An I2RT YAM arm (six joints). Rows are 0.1 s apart.
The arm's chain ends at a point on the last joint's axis. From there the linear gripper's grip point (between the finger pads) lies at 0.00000 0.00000 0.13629 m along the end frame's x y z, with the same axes.
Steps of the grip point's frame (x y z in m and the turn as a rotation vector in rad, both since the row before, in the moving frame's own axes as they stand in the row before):
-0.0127 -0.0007 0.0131 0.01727 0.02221 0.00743
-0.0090 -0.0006 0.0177 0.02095 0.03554 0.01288
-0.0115 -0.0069 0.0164 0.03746 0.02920 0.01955
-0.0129 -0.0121 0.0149 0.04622 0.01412 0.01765
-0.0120 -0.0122 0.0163 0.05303 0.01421 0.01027
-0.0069 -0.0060 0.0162 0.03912 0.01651 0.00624
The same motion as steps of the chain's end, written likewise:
-0.0157 0.0016 0.0132 0.01727 0.02221 0.00743
-0.0139 0.0022 0.0178 0.02095 0.03554 0.01288
-0.0155 -0.0018 0.0166 0.03746 0.02920 0.01955
-0.0149 -0.0058 0.0151 0.04622 0.01412 0.01765
-0.0140 -0.0050 0.0165 0.05303 0.01421 0.01027
-0.0092 -0.0007 0.0163 0.03912 0.01651 0.00624

